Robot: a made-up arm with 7 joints. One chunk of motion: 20 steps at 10 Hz.
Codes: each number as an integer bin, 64 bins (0 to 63) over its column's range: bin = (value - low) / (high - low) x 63, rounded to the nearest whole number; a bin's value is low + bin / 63 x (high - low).
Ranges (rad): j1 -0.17..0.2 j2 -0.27..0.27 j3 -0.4..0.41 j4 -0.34..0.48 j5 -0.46..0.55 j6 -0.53..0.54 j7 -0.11..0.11
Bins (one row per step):
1: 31 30 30 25 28 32 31
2: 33 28 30 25 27 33 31
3: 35 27 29 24 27 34 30
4: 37 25 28 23 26 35 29
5: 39 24 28 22 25 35 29
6: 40 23 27 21 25 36 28
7: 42 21 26 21 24 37 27
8: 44 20 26 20 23 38 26
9: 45 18 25 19 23 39 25
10: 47 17 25 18 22 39 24
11: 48 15 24 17 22 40 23
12: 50 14 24 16 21 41 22
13: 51 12 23 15 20 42 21
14: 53 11 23 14 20 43 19
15: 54 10 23 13 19 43 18
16: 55 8 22 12 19 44 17
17: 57 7 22 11 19 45 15
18: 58 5 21 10 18 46 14
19: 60 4 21 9 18 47 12
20: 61 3 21 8 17 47 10
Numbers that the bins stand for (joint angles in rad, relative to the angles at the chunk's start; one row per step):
1: 0.0121 -0.0129 -0.0143 -0.0146 -0.0111 0.0135 -0.0017
2: 0.0238 -0.0300 -0.0143 -0.0146 -0.0271 0.0305 -0.0017
3: 0.0356 -0.0386 -0.0271 -0.0276 -0.0271 0.0475 -0.0052
4: 0.0473 -0.0557 -0.0400 -0.0406 -0.0432 0.0644 -0.0087
5: 0.0590 -0.0643 -0.0400 -0.0537 -0.0592 0.0644 -0.0087
6: 0.0649 -0.0729 -0.0529 -0.0667 -0.0592 0.0814 -0.0122
7: 0.0767 -0.0900 -0.0657 -0.0667 -0.0752 0.0984 -0.0157
8: 0.0884 -0.0986 -0.0657 -0.0797 -0.0913 0.1154 -0.0192
9: 0.0943 -0.1157 -0.0786 -0.0927 -0.0913 0.1324 -0.0227
10: 0.1060 -0.1243 -0.0786 -0.1057 -0.1073 0.1324 -0.0262
11: 0.1119 -0.1414 -0.0914 -0.1187 -0.1073 0.1494 -0.0297
12: 0.1237 -0.1500 -0.0914 -0.1317 -0.1233 0.1663 -0.0332
13: 0.1295 -0.1671 -0.1043 -0.1448 -0.1394 0.1833 -0.0367
14: 0.1413 -0.1757 -0.1043 -0.1578 -0.1394 0.2003 -0.0437
15: 0.1471 -0.1843 -0.1043 -0.1708 -0.1554 0.2003 -0.0471
16: 0.1530 -0.2014 -0.1171 -0.1838 -0.1554 0.2173 -0.0506
17: 0.1648 -0.2100 -0.1171 -0.1968 -0.1554 0.2343 -0.0576
18: 0.1706 -0.2271 -0.1300 -0.2098 -0.1714 0.2513 -0.0611
19: 0.1824 -0.2357 -0.1300 -0.2229 -0.1714 0.2683 -0.0681
20: 0.1883 -0.2443 -0.1300 -0.2359 -0.1875 0.2683 -0.0751

